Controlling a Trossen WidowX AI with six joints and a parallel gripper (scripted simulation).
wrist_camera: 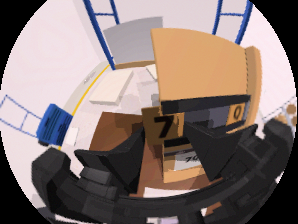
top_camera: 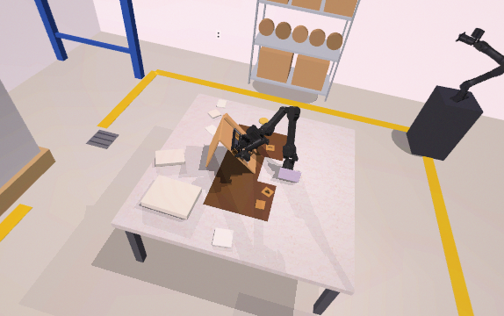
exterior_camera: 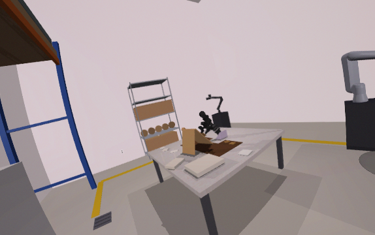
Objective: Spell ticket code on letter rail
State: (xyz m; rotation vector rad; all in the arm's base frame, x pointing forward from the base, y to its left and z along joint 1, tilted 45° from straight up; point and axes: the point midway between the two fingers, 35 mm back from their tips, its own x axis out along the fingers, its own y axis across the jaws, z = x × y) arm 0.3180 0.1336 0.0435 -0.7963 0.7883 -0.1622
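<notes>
The ticket lies 5 cm behind my gripper tip, 7 cm to the right of it and 8 cm below it. Round my gripper tip: tan letter tile (right at my gripper tip); cream box (29 cm ahead, 30 cm to the left, 15 cm below); brown mat (13 cm behind, 8 cm to the right, 17 cm below).
</notes>
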